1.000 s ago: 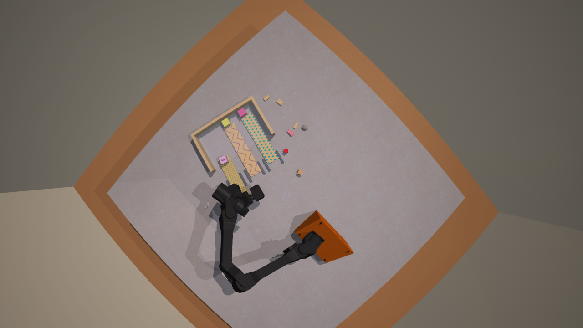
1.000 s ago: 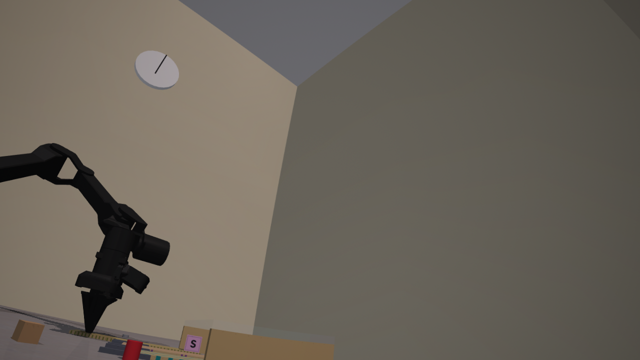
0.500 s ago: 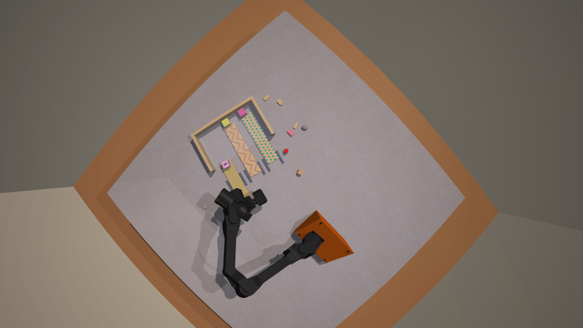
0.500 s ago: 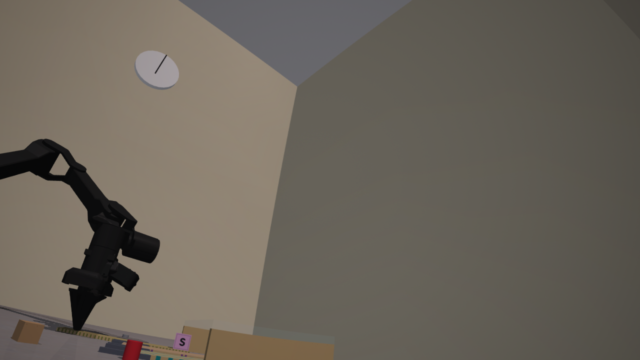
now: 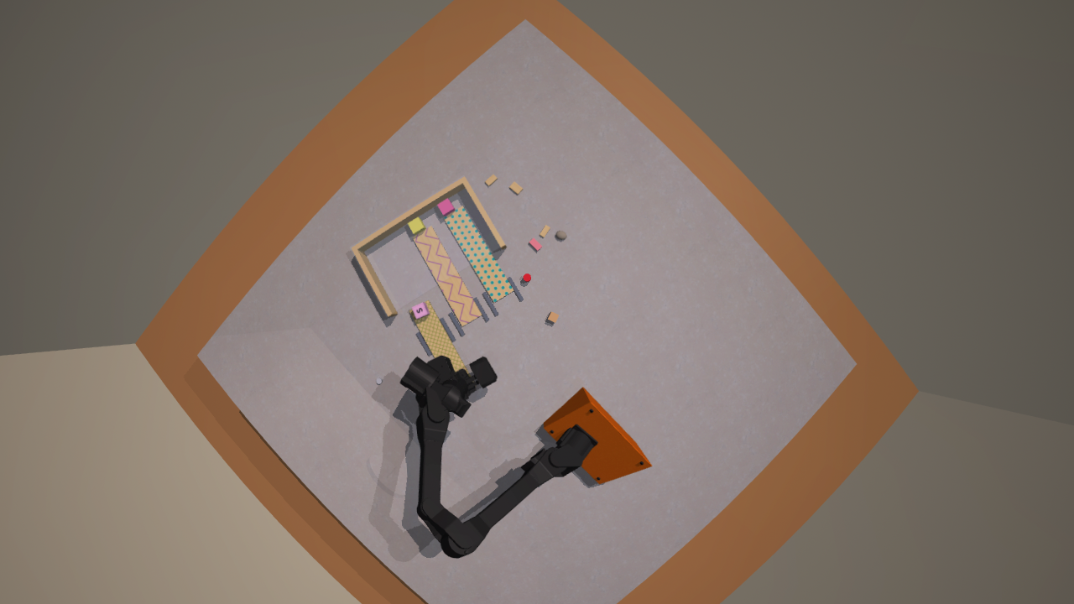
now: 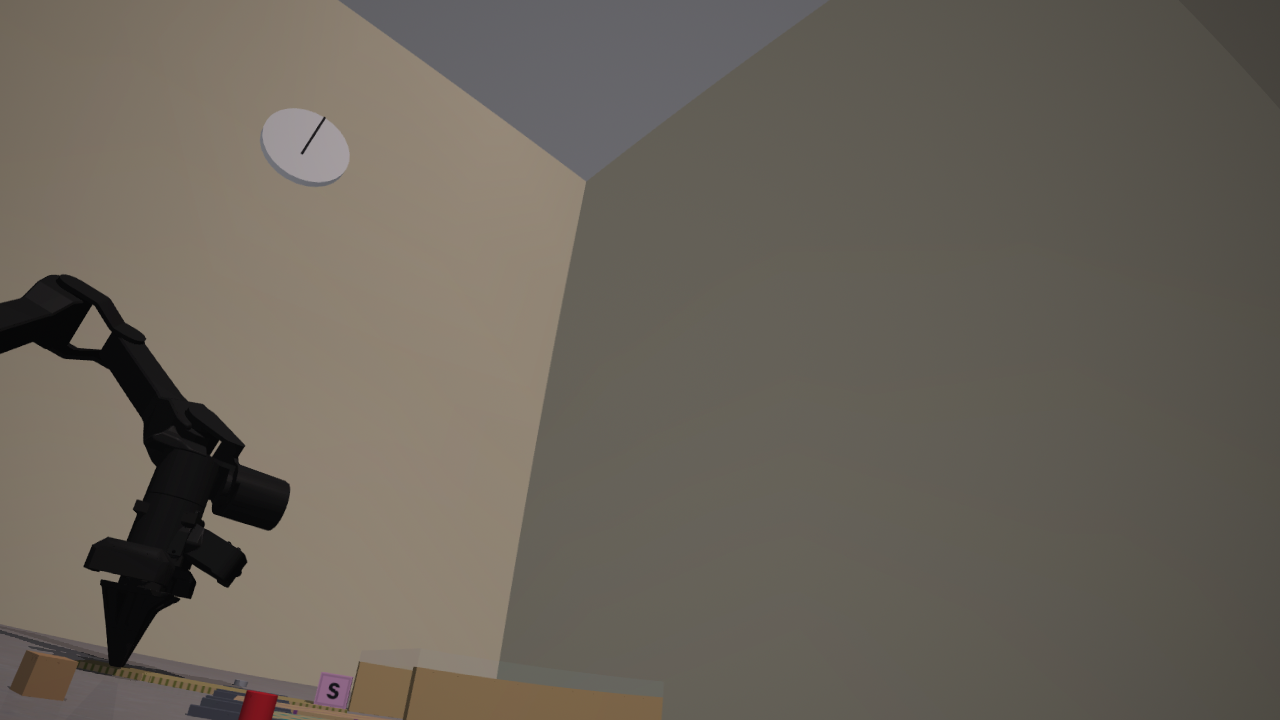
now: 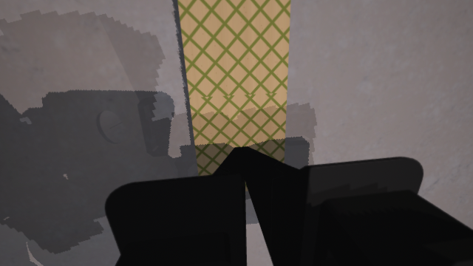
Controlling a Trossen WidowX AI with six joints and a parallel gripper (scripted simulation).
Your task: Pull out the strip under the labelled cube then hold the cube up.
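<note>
Right now the lattice strip is 90 mm ahead of my gripper tip and 30 mm to the right of it. Also, from my gripper tip: pink block 370 mm to the right, 80 mm ahead; then grey stone 420 mm to the right, 50 mm ahead; then red cylinder 290 mm to the right, 40 mm ahead, 10 mm above.
</note>
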